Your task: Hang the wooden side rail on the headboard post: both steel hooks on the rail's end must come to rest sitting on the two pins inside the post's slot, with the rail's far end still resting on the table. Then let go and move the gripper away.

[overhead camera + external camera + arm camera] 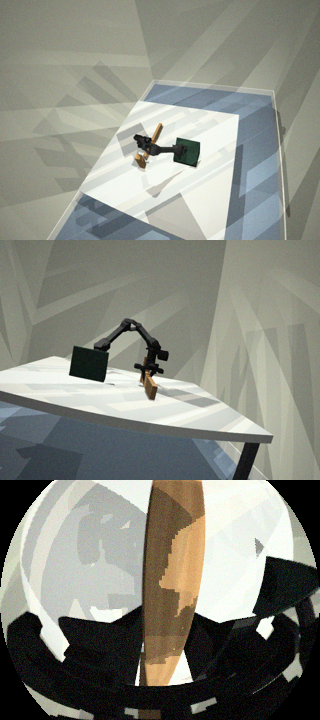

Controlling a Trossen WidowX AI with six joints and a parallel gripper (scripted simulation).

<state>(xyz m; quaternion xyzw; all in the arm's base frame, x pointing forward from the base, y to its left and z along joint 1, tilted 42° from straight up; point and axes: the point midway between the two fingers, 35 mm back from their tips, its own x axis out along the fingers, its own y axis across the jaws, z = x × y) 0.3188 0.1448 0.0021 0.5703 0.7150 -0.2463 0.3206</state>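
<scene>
My gripper tip is now 15 cm to the right of the wooden headboard post, 5 cm below it and 2 cm past it.
</scene>
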